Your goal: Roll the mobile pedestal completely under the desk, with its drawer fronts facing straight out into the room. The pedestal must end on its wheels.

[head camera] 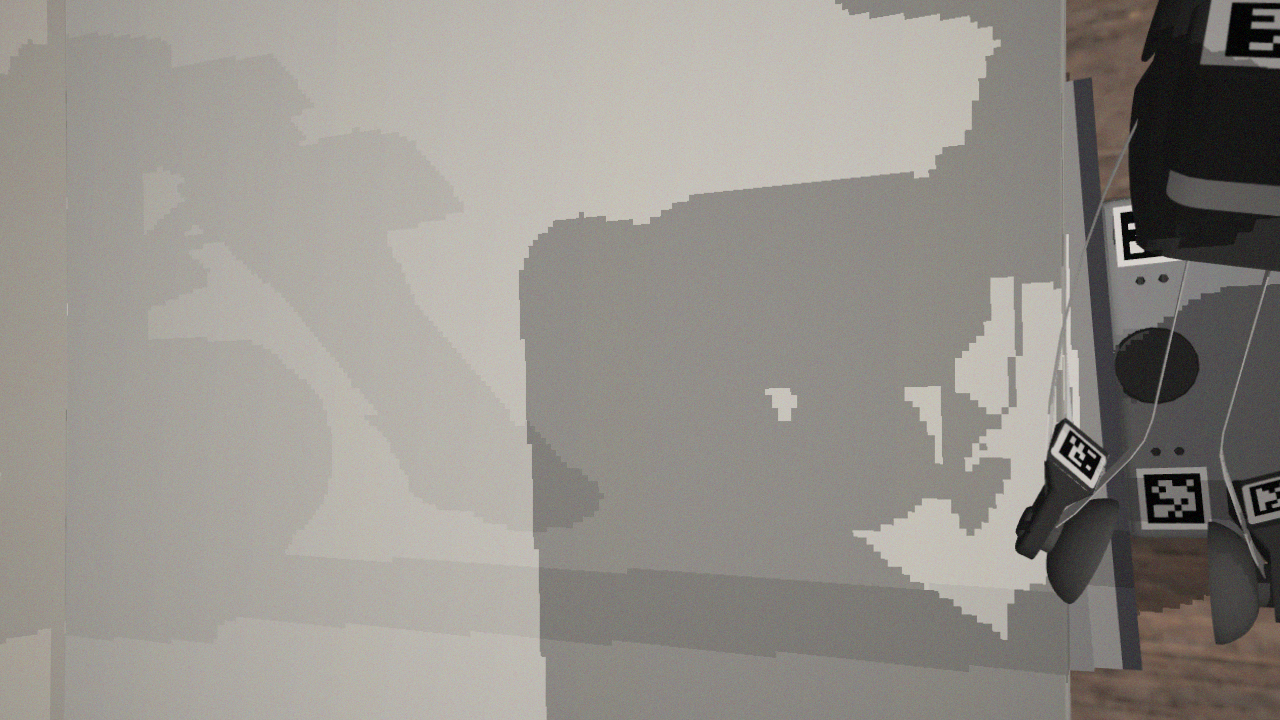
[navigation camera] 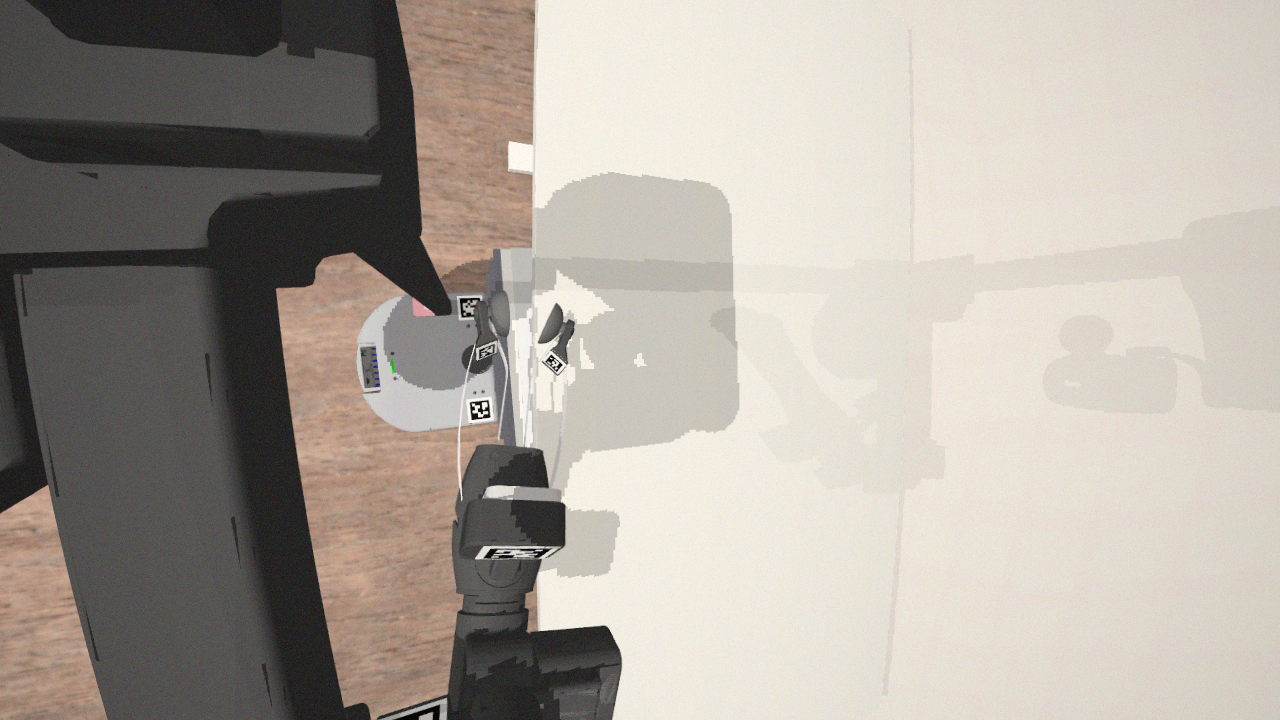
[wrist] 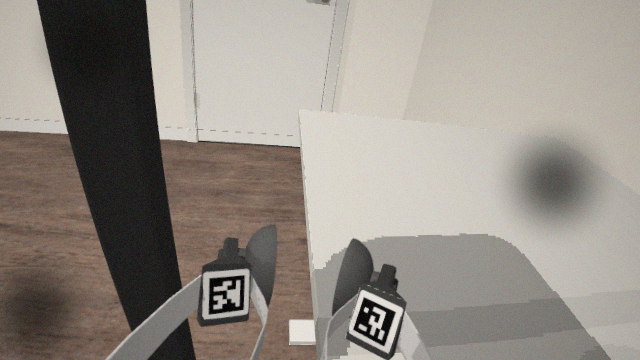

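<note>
The white desk [head camera: 760, 89] [navigation camera: 805, 582] [wrist: 425, 190] covers most of the pedestal. A narrow grey strip of the pedestal [head camera: 1104, 631] [navigation camera: 514, 264] sticks out past the desk's front edge, with a dark edge on the room side, slightly slanted to the desk edge in the head view. It looks upright; its drawer faces and wheels are hidden. My gripper [head camera: 1158, 568] [navigation camera: 525, 318] [wrist: 309, 259] is open and empty, above the desk edge and the protruding strip. One finger is over the desk side, the other over the room side.
My round-ended base [head camera: 1150, 308] [navigation camera: 411, 411] is close against the pedestal's room side. A white desk foot [navigation camera: 520, 156] [wrist: 301, 332] sticks out beyond the desk edge. My black mast [wrist: 115, 150] is at left in the wrist view; a white door [wrist: 260, 65] is behind.
</note>
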